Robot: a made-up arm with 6 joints.
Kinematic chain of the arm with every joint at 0, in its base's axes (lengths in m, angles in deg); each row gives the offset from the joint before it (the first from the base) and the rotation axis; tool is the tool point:
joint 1: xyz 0 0 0.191 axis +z
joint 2: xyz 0 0 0 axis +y
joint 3: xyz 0 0 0.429 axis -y
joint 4: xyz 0 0 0 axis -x
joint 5: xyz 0.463 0 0 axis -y
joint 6: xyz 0 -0.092 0 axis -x
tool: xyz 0 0 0
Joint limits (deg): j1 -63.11..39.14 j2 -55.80..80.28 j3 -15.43..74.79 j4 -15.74..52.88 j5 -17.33..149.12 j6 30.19..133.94
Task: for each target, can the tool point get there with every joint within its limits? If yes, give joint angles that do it. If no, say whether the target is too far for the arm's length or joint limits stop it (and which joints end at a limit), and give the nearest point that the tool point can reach.
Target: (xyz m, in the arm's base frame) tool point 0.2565 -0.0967 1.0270
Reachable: yes | joints -2.79 5.44 62.55 23.84 116.51 87.24
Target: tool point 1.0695 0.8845 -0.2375
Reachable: no: too far | nearest point 0.6857 0.4865 0.0475 | short by 0.622 m
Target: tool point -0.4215 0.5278 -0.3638
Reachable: no: joint limits stop it (at a limit: joint 1, joint 2, joint 3, joint 4) | nearest point 0.3289 0.1535 -0.1948 | short by 0.855 m
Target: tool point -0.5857 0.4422 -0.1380
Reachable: no: joint limits stop it (at a limit: joint 2, joint 3, joint 4) | nearest point -0.5698 0.4302 0.7360 | short by 0.874 m
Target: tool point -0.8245 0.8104 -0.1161
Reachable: no: too far | nearest point -0.5092 0.5005 0.7360 | short by 0.960 m
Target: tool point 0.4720 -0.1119 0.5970
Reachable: yes | joints -3.50 1.84 -5.91 25.78 86.87 38.93
